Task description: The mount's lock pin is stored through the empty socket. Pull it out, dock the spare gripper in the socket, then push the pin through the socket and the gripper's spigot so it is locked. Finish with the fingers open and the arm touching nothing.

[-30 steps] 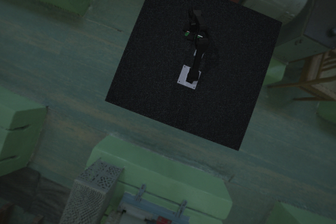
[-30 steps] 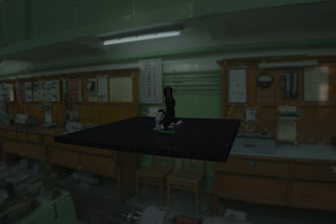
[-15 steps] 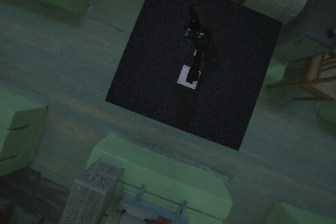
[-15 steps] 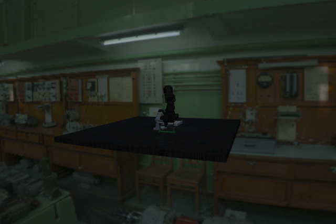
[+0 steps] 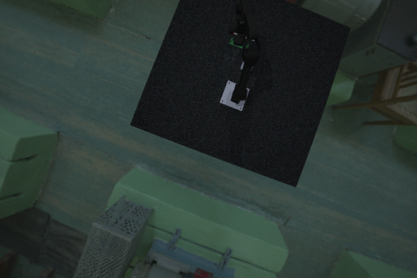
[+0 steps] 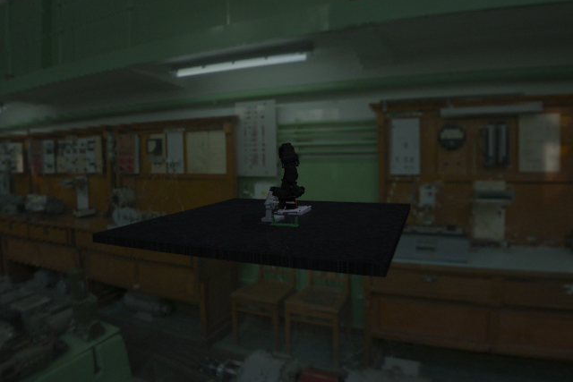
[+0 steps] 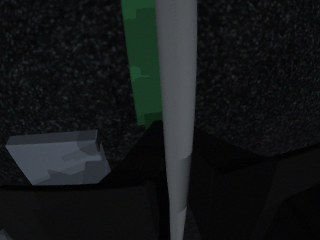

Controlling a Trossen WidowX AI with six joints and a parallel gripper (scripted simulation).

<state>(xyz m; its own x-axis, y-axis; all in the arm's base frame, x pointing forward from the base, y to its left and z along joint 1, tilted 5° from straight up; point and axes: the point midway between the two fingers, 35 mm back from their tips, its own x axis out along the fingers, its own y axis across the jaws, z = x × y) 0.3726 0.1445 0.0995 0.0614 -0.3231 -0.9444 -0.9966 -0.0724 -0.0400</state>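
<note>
The green bracket is 10 mm to the left of my gripper tip and 60 mm below it. Round my gripper tip: spare gripper 110 mm behind, 110 mm to the right, 40 mm above; then mount 90 mm behind, 110 mm to the right, 20 mm below.
</note>
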